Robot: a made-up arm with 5 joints.
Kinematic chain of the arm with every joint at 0, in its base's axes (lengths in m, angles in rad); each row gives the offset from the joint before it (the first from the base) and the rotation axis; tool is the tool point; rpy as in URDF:
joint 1: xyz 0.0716 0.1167 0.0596 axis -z
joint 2: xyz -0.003 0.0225 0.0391 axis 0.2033 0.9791 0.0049
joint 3: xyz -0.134 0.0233 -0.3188 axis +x
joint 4: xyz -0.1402 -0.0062 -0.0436 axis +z
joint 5: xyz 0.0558 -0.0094 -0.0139 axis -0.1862 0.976 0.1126
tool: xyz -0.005 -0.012 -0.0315 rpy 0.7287 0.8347 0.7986
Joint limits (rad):
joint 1: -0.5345..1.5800
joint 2: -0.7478..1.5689
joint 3: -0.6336..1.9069
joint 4: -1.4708..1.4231
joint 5: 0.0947..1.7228
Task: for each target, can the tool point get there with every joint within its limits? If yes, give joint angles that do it. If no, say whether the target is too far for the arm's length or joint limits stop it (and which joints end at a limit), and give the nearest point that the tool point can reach.
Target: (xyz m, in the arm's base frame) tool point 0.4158 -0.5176 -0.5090
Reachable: no: too far | nearest point 0.1272 0.0143 -0.3487 | short by 0.626 m
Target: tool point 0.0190 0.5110 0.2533
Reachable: yes | joints 1.1057 1.3171 1.2233 1.0513 1.3022
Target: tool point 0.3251 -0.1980 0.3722
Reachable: no: joint limits stop it (at a limit: joint 1, joint 2, joint 3, joint 5) | nearest point -0.2197 -0.0692 0.3628 | short by 0.560 m
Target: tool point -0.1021 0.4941 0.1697
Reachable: yes | joints 0.7988 1.0983 1.4492 0.9229 1.1928
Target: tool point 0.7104 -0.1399 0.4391
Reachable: no: too far | nearest point 0.1992 0.3704 0.3598 | short by 0.727 m
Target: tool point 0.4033 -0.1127 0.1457
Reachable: no: joint limits stop it (at a limit: joint 1, joint 2, joint 3, joint 5) | nearest point 0.1461 0.0918 -0.2710 | short by 0.531 m
